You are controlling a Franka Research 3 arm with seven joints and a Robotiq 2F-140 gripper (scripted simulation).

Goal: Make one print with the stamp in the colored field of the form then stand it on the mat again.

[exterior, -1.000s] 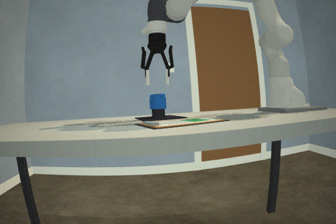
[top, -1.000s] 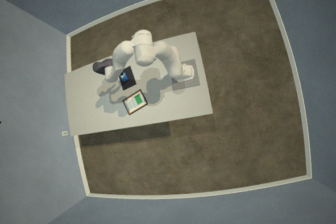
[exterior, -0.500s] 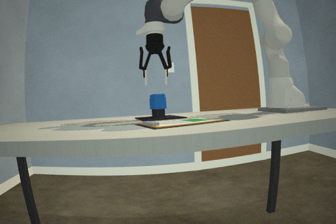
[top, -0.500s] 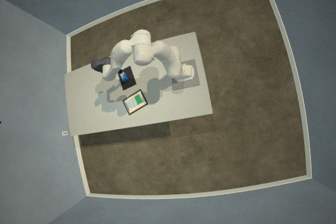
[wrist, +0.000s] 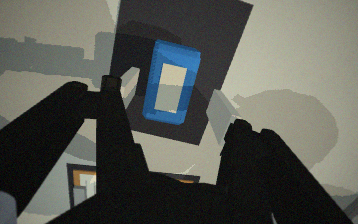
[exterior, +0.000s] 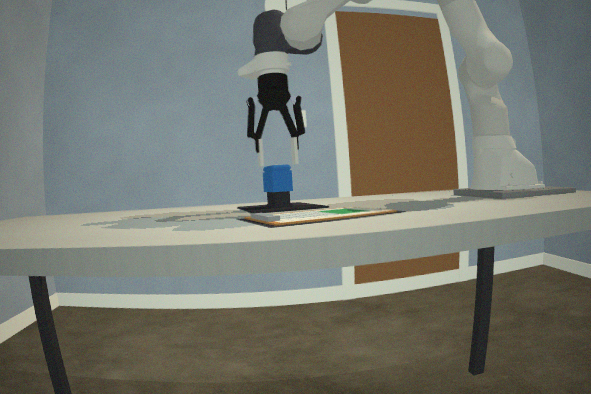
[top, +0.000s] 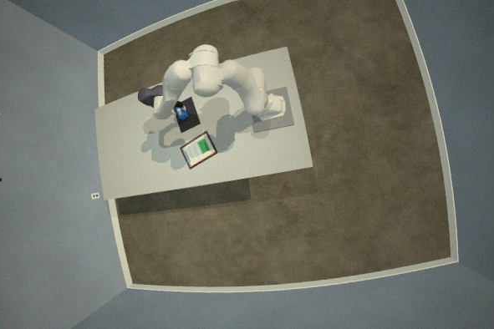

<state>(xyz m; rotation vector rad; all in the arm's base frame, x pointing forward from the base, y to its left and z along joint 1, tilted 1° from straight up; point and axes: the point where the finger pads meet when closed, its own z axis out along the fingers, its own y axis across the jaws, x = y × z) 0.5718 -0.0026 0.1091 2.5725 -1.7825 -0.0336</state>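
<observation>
Now: hand 80 mm above the blue stamp. Also, from my hand: form: 280 mm to the left, 130 mm below, 70 mm behind; then dark mat: 130 mm below.
</observation>
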